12 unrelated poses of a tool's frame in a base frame.
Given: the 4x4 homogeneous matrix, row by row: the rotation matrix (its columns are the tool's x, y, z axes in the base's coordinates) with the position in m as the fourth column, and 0 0 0 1 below. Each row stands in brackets.
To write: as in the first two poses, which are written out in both.
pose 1, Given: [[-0.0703 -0.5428 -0.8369 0.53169], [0.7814 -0.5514 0.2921 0.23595], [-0.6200 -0.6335 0.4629 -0.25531], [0 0 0 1]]
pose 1, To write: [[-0.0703 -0.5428 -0.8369 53.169], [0.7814 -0.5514 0.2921 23.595], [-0.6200 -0.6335 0.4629 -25.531], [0 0 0 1]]
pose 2, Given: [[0.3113 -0.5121 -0.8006 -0.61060], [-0.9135 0.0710 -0.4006 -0.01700], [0.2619 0.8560 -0.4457 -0.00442], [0 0 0 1]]
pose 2, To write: [[0.3113 -0.5121 -0.8006 -61.060], [-0.9135 0.0710 -0.4006 -1.700], [0.2619 0.8560 -0.4457 -0.442], [0 0 0 1]]
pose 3, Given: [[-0.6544 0.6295 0.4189 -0.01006], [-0.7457 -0.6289 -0.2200 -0.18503], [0.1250 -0.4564 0.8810 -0.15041], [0 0 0 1]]
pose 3, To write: [[-0.6544 0.6295 0.4189 -1.006], [-0.7457 -0.6289 -0.2200 -18.503], [0.1250 -0.4564 0.8810 -15.041], [0 0 0 1]]
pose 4, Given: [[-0.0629 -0.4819 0.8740 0.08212], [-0.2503 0.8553 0.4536 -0.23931], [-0.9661 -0.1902 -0.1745 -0.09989], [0 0 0 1]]
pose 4, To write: [[-0.0629 -0.4819 0.8740 8.212], [-0.2503 0.8553 0.4536 -23.931], [-0.9661 -0.1902 -0.1745 -9.989], [0 0 0 1]]
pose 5, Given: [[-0.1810 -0.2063 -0.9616 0.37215], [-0.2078 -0.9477 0.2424 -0.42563], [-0.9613 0.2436 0.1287 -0.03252], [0 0 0 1]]
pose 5, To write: [[-0.1810 -0.2063 -0.9616 37.215], [-0.2078 -0.9477 0.2424 -42.563], [-0.9613 0.2436 0.1287 -3.252], [0 0 0 1]]
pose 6, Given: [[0.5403 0.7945 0.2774 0.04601], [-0.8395 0.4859 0.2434 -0.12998], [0.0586 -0.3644 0.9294 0.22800], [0 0 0 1]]
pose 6, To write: [[0.5403 0.7945 0.2774 4.601], [-0.8395 0.4859 0.2434 -12.998], [0.0586 -0.3644 0.9294 22.800], [0 0 0 1]]
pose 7, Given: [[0.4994 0.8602 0.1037 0.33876], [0.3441 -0.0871 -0.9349 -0.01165], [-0.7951 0.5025 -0.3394 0.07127], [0 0 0 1]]
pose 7, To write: [[0.4994 0.8602 0.1037 33.876], [0.3441 -0.0871 -0.9349 -1.165], [-0.7951 0.5025 -0.3394 7.127], [0 0 0 1]]
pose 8, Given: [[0.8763 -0.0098 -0.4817 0.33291], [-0.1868 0.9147 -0.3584 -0.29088], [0.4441 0.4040 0.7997 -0.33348], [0 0 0 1]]
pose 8, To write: [[0.8763 -0.0098 -0.4817 33.291], [-0.1868 0.9147 -0.3584 -29.088], [0.4441 0.4040 0.7997 -33.348], [0 0 0 1]]
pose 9, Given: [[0.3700 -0.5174 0.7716 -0.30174], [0.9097 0.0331 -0.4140 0.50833], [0.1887 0.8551 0.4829 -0.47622], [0 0 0 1]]
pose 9, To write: [[0.3700 -0.5174 0.7716 -30.174], [0.9097 0.0331 -0.4140 50.833], [0.1887 0.8551 0.4829 -47.622], [0 0 0 1]]
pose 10, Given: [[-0.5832 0.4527 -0.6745 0.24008], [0.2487 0.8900 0.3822 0.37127], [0.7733 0.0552 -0.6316 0.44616], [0 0 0 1]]
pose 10, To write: [[-0.5832 0.4527 -0.6745 24.008], [0.2487 0.8900 0.3822 37.127], [0.7733 0.0552 -0.6316 44.616], [0 0 0 1]]
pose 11, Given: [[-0.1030 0.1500 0.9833 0.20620], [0.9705 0.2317 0.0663 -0.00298], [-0.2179 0.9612 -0.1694 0.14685], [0 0 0 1]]
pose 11, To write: [[-0.1030 0.1500 0.9833 20.620], [0.9705 0.2317 0.0663 -0.298], [-0.2179 0.9612 -0.1694 14.685], [0 0 0 1]]
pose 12, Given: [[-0.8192 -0.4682 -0.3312 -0.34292], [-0.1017 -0.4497 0.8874 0.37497], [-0.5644 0.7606 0.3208 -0.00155], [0 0 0 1]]
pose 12, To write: [[-0.8192 -0.4682 -0.3312 -34.292], [-0.1017 -0.4497 0.8874 37.497], [-0.5644 0.7606 0.3208 -0.155], [0 0 0 1]]
